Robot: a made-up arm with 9 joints. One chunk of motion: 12 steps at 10 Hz.
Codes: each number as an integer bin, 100 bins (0 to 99) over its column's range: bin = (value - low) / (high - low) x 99, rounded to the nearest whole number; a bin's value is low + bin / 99 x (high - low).
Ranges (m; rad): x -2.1..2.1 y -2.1..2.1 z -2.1..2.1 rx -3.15..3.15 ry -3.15..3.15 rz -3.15..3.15
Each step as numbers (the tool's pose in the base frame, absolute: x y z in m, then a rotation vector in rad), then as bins.
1 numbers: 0.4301 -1.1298 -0.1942 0.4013 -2.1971 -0.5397
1 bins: 60 23 45 56 15 41
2 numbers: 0.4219 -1.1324 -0.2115 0.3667 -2.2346 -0.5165
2 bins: 59 23 45 55 14 41
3 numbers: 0.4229 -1.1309 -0.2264 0.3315 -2.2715 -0.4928
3 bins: 59 23 44 55 14 42
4 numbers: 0.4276 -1.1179 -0.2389 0.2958 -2.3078 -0.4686
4 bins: 60 23 44 54 13 42
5 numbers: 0.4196 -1.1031 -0.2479 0.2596 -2.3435 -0.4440
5 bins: 59 23 44 54 13 43
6 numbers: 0.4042 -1.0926 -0.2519 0.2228 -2.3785 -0.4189
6 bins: 59 24 44 53 12 43
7 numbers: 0.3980 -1.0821 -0.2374 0.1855 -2.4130 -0.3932
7 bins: 59 24 44 52 12 43
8 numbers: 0.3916 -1.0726 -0.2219 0.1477 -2.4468 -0.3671
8 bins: 59 24 44 52 11 44
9 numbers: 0.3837 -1.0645 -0.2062 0.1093 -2.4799 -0.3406
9 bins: 59 24 45 51 11 44
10 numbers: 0.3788 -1.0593 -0.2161 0.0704 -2.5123 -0.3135
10 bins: 58 25 44 51 10 45
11 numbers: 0.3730 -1.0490 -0.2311 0.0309 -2.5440 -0.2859
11 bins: 58 25 44 50 10 45
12 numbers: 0.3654 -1.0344 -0.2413 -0.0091 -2.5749 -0.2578
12 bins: 58 25 44 49 9 45
